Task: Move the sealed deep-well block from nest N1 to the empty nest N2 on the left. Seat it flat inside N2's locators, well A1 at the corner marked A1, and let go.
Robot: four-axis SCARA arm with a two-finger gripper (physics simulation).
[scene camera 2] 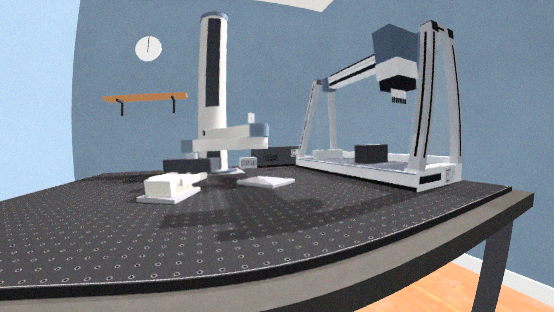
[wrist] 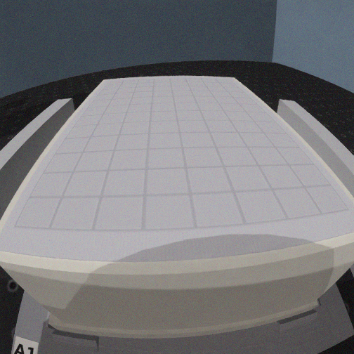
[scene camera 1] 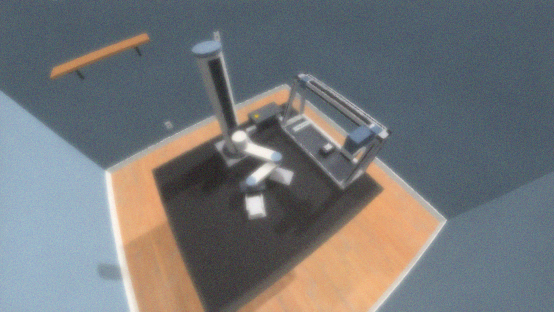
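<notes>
The sealed deep-well block is cream-sided with a pale gridded top. It sits upright on nest N1, a pale plate with an A1 label at the lower left in the wrist view. My gripper is low at the block, one finger along each long side, shut on it. The lower finger faces are hidden by the block. The empty nest N2 is a flat pale plate beside N1, on the gantry side; it does not show in the wrist view.
A gantry machine with a blue head stands to the right. A dark control box is at the back. The arm's column rises behind the nests. All stand on a black perforated table.
</notes>
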